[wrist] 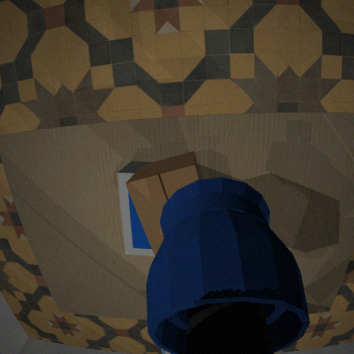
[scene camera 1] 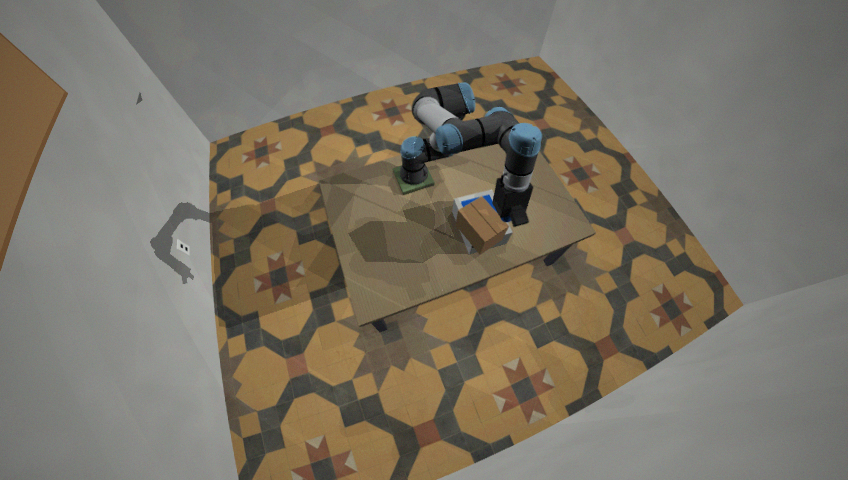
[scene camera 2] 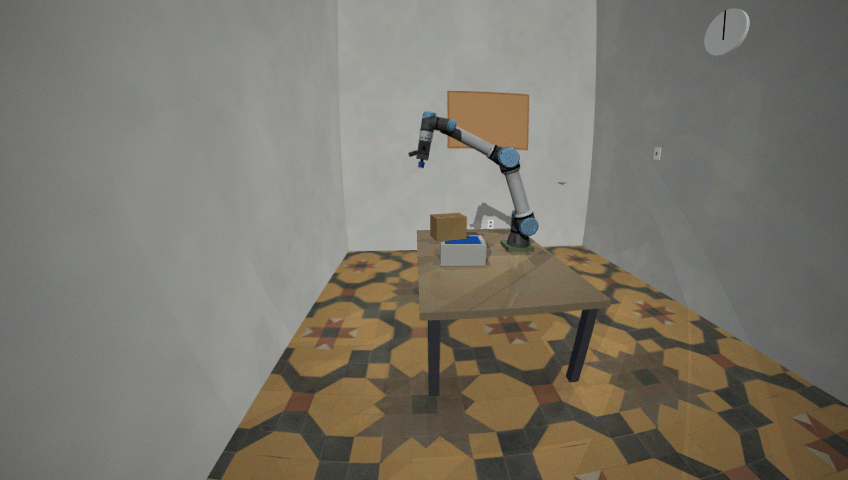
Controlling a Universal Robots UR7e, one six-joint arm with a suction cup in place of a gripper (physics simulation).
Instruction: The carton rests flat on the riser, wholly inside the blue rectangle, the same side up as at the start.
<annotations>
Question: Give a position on the suction cup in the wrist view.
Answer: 217,246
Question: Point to a brown carton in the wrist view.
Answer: At 151,185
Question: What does the brown carton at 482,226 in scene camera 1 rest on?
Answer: A grey riser.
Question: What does the suction cup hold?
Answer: Nothing.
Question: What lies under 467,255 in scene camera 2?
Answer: A grey riser.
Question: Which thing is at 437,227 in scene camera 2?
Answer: A brown carton.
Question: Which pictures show the brown carton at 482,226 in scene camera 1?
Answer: The wrist view, scene camera 1 and scene camera 2: all of them.
</annotations>
